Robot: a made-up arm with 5 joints. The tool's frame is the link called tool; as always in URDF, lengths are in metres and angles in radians.
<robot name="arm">
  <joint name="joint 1" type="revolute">
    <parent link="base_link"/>
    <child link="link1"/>
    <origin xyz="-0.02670 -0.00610 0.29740" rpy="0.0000 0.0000 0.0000"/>
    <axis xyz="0 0 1"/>
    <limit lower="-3.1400" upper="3.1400" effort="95" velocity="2.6"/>
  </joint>
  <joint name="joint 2" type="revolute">
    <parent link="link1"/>
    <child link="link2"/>
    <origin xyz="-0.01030 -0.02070 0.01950" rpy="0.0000 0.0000 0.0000"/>
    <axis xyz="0 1 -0.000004"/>
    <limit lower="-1.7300" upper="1.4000" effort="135" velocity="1.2"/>
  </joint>
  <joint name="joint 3" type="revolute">
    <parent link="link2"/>
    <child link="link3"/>
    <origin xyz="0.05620 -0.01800 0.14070" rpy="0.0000 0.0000 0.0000"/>
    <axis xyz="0 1 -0.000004"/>
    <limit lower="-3.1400" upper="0.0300" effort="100" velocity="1.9"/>
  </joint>
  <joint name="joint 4" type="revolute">
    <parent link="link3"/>
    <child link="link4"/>
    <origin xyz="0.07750 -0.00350 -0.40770" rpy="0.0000 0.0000 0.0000"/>
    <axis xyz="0 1 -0.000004"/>
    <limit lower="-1.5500" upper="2.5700" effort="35" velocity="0.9"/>
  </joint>
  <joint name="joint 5" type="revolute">
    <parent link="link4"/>
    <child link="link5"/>
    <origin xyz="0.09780 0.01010 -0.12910" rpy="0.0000 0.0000 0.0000"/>
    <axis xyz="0 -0.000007 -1"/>
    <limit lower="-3.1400" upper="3.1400" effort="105" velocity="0.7"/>
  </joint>
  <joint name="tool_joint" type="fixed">
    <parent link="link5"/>
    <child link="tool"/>
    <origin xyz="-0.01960 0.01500 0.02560" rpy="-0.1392 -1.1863 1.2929"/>
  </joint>
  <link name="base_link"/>
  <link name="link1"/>
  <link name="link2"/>
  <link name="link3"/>
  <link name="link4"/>
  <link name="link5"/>
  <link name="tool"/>
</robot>
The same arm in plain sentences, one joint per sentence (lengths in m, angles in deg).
The arm has five revolute joints in a row. What follows holds with every joint at zero, and every direction is one of the base frame's. Joint 1 sits 0.0267 m along -x and 0.0061 m along -y and 0.2974 m along +z from the base frame's origin and turns about +z, from -179.91 to 179.91 deg. Joint 2 sits 0.0103 m along -x and 0.0207 m along -y and 0.0195 m along +z from joint 1 and turns about +y, from -99.12 to 80.21 deg. Joint 3 sits 0.0562 m along +x and 0.018 m along -y and 0.1407 m along +z from joint 2 and turns about +y, from -179.91 to 1.72 deg. Joint 4 sits 0.0775 m along +x and 0.0035 m along -y and 0.4077 m along -z from joint 3 and turns about +y, from -88.81 to 147.25 deg. Joint 5 sits 0.0978 m along +x and 0.0101 m along +y and 0.1291 m along -z from joint 4 and turns about -z, from -179.91 to 179.91 deg. The tool frame, which is the frame that the pose is given for, sits 0.0196 m along -x and 0.015 m along +y and 0.0256 m along +z from joint 5; its axes are the base frame's turned by roll -7.98, pitch -67.97 and yaw 74.08 deg (as in URDF: about the fixed x, then y, then z).
